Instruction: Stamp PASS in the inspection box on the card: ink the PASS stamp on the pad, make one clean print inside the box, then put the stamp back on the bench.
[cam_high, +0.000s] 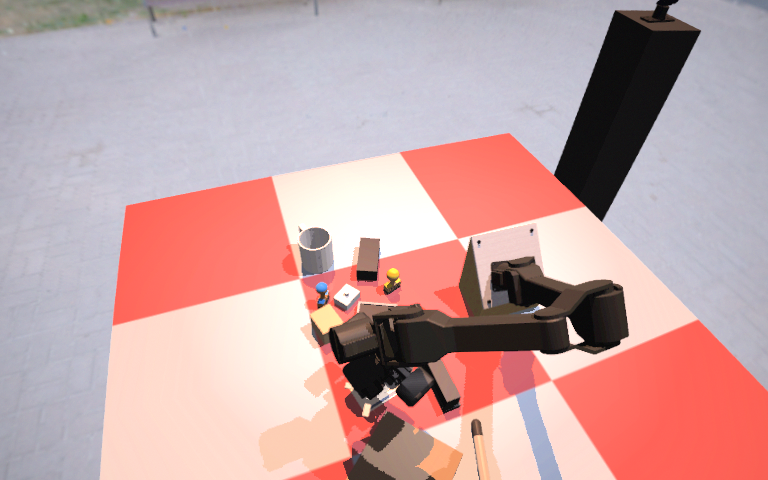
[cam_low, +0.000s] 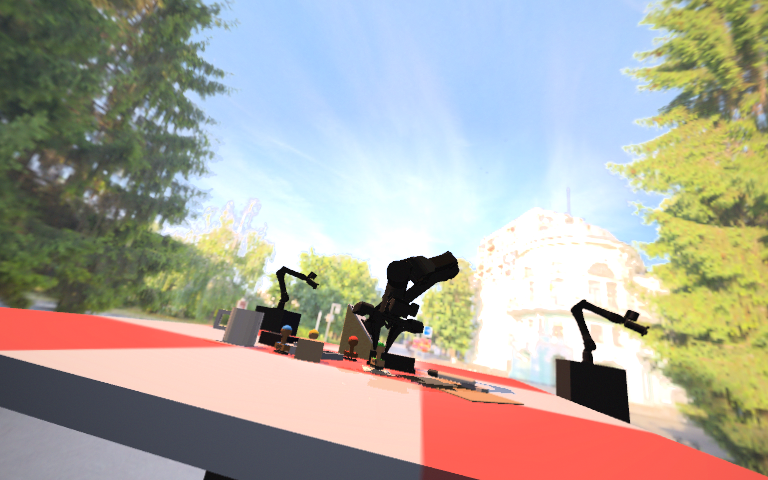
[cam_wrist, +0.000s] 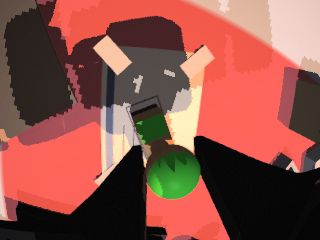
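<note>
My gripper tip is 1 cm past the green-knobbed PASS stamp and 2 cm above it. Also, from my gripper tip: card 5 cm below; then red-knobbed stamp 12 cm behind, 12 cm to the right, 3 cm below; then dark bar 12 cm behind, 1 cm to the left, 3 cm below.
</note>
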